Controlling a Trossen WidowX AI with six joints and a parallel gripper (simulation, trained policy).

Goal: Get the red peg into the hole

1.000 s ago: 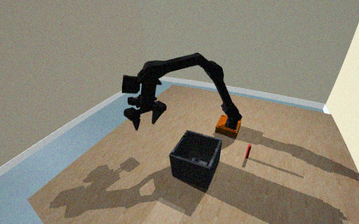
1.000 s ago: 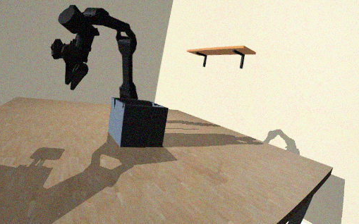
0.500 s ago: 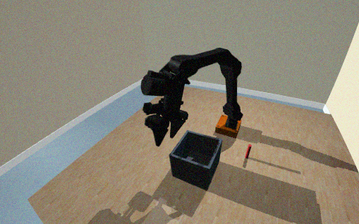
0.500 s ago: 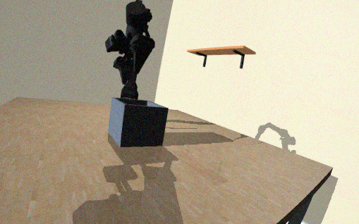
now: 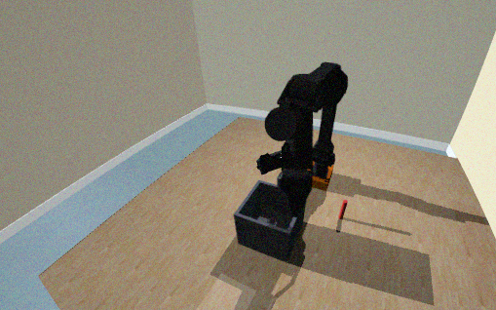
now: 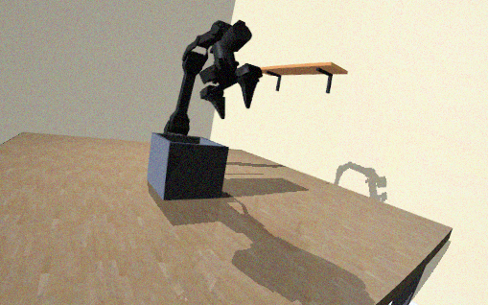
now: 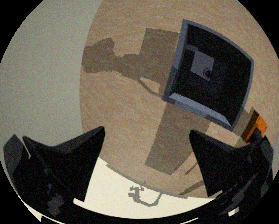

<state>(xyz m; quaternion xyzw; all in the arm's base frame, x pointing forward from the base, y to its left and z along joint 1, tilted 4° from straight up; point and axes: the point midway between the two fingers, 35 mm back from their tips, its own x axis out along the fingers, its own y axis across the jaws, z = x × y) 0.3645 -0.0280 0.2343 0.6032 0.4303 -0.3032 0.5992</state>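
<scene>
My gripper tip is 21 cm past the red peg, 18 cm above it and 12 cm to the right of it. The rest, counted from my gripper tip: plate (18 cm below, 8 cm to the right, 8 cm behind).
</scene>
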